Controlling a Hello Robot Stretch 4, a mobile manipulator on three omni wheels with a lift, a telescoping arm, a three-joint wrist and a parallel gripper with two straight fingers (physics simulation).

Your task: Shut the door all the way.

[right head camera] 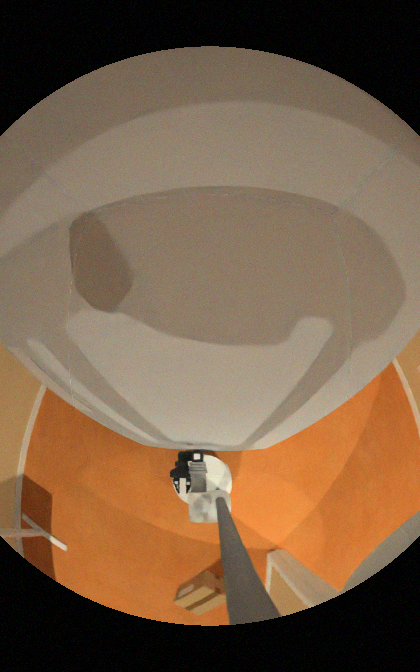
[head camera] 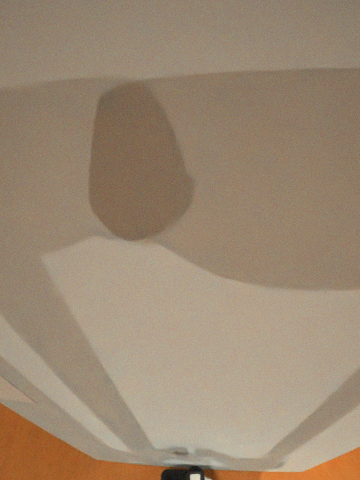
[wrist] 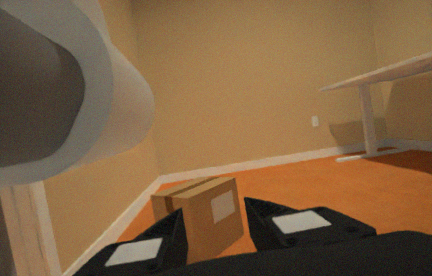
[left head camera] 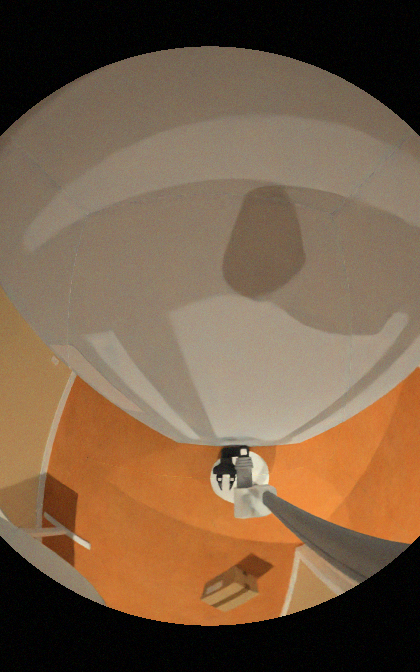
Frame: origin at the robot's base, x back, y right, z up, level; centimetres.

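Seen in the pictures: gripper, fingertip midpoint: (wrist: pixel 216 221).
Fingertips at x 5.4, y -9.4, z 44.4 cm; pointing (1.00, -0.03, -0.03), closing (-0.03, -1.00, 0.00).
A point is followed by its place in that frame.
The large grey-white door (head camera: pixel 215 350) @(x -24.6, y 3.5, z 121.8 cm) (left head camera: pixel 250 390) (right head camera: pixel 200 380) fills most of the three head views, very close in front of me, with shadows across it. Its bottom edge meets the view right at the robot's wrist and base. My gripper (left head camera: pixel 225 487) (wrist: pixel 216 221) @(x 5.4, y -9.4, z 44.4 cm) is open and empty. In the wrist view its two black fingers stand apart, pointing away from the door, toward the room. The door does not show clearly in the wrist view. Whether the robot touches the door cannot be told.
A cardboard box (left head camera: pixel 230 589) (right head camera: pixel 201 592) (wrist: pixel 212 215) @(x 94.8, y -11.5, z 14.1 cm) lies on the orange floor (left head camera: pixel 150 540) behind the base. A table (wrist: pixel 367 117) @(x 221.6, y -174.1, z 34.8 cm) stands by the far wall (wrist: pixel 240 75) @(x 266.1, y -68.9, z 97.8 cm). A wall end with white trim (left head camera: pixel 292 575) (right head camera: pixel 269 575) stands near the box.
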